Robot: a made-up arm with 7 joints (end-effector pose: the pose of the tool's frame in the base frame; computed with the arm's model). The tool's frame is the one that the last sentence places. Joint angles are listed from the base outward.
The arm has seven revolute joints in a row. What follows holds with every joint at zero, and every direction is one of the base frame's. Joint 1 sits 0.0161 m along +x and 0.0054 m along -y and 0.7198 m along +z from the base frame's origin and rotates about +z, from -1.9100 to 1.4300 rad. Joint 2 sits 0.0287 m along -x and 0.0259 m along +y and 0.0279 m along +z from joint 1 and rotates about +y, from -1.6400 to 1.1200 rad. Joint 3 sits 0.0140 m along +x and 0.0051 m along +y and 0.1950 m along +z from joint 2 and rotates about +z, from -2.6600 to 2.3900 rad. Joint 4 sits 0.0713 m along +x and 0.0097 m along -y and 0.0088 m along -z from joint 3 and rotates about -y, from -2.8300 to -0.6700 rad. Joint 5 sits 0.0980 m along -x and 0.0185 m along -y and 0.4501 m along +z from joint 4 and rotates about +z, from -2.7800 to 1.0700 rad. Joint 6 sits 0.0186 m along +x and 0.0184 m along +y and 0.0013 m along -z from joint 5 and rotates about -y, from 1.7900 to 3.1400 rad. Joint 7 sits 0.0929 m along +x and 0.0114 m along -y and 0.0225 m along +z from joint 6 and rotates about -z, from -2.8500 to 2.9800 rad. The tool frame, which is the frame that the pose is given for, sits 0.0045 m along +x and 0.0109 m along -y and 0.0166 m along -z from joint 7; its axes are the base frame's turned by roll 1.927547, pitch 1.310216 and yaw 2.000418 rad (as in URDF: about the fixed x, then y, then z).
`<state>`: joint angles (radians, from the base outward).
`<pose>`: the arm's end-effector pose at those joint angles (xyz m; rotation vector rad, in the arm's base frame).
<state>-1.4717 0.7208 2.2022 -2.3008 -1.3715 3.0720 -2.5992</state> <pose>0.3663 0.3160 0.9159 2.5580 1.0404 0.0766</pose>
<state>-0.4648 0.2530 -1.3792 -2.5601 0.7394 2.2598 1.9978</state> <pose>-0.1921 -0.3811 0.5732 -1.5807 1.0193 1.2956</pose>
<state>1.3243 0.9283 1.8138 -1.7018 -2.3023 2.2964 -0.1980</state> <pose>-0.5627 0.1748 0.9704 -1.1585 -1.6982 1.7857</pose>
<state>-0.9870 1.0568 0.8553 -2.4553 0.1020 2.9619 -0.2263</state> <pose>0.3935 0.1191 0.3954 0.9211 1.5579 0.7467</pose>
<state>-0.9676 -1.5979 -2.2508 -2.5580 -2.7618 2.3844 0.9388</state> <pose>-0.1035 -0.3093 0.5137 0.9674 0.5628 -1.6211</pose>
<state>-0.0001 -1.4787 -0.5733 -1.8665 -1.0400 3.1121 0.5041</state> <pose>-0.1567 -0.2390 1.2467 -0.1272 -0.8362 -0.4857</pose>
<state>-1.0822 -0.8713 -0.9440 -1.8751 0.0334 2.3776 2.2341</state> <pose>-0.3609 -0.2759 1.1229 2.0305 -2.2799 -0.5219</pose>
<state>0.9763 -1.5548 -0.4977 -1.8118 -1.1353 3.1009 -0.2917</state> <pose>0.0409 -0.3006 1.2588 -0.4815 -0.8014 -0.0622</pose>
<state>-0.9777 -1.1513 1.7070 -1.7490 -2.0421 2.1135 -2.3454</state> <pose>0.4275 0.5108 0.7526 0.6956 -0.6434 1.0371</pose>
